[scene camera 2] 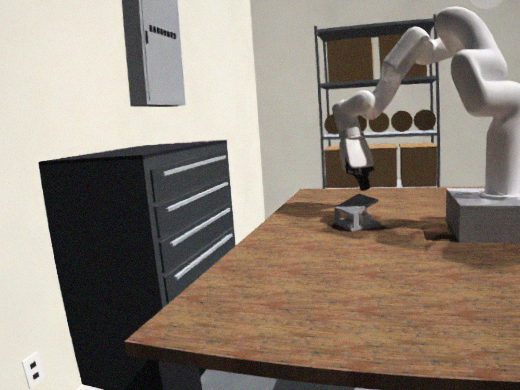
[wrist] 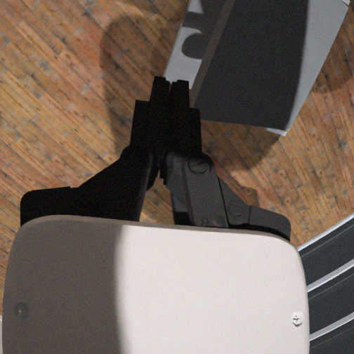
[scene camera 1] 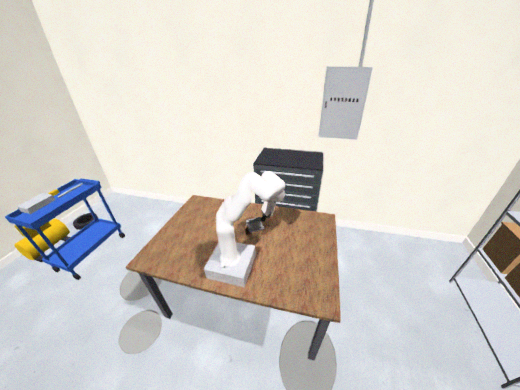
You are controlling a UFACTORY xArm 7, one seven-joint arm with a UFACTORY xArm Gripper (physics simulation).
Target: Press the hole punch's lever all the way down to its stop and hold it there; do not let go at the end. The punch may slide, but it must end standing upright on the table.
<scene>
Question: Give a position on a grey hole punch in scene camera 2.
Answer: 361,221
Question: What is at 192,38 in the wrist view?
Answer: A grey hole punch.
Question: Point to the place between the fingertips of the gripper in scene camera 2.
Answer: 365,189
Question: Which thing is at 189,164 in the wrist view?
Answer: The gripper.
</scene>
